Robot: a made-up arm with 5 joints.
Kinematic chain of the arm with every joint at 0, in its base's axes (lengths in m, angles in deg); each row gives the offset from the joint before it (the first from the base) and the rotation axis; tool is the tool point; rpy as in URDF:
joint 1: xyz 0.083 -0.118 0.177 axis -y
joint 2: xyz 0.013 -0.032 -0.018 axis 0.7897 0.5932 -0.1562
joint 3: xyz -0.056 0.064 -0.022 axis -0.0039 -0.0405 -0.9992
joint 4: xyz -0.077 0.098 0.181 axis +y
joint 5: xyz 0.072 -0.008 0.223 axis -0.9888 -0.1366 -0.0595
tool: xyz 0.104 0.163 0.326 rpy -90 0 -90
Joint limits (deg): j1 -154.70..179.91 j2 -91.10..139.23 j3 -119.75..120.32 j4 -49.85..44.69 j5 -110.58..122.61
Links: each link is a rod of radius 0.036 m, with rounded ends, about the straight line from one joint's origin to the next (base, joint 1, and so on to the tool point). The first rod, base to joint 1, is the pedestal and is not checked.
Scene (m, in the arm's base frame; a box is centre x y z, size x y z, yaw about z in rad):
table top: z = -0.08
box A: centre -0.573 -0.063 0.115 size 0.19 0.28 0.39 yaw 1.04
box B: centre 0.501 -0.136 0 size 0.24 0.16 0.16 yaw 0.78
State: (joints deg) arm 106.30 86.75 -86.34 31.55 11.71
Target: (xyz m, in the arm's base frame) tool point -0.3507 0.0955 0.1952
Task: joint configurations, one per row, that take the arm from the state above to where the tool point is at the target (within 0.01 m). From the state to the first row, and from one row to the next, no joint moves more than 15 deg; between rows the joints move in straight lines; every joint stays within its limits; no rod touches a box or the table.
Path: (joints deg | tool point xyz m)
1: 95.29 78.81 -79.54 28.55 19.43 | -0.5550 -0.4414 0.3828
2: 84.28 70.86 -72.74 25.56 27.14 | -0.5529 -0.3528 0.4557
3: 82.78 63.50 -61.63 31.84 40.48 | -0.5569 -0.1623 0.4268
4: 81.27 56.15 -50.52 38.12 53.82 | -0.5030 0.0084 0.3904
5: 79.77 48.79 -39.41 44.40 67.16 | -0.4066 0.1406 0.3466
6: 81.96 51.89 -40.68 44.54 80.54 | -0.3878 0.1203 0.2660
7: 84.15 54.99 -41.95 44.69 93.92 | -0.3507 0.0955 0.1952

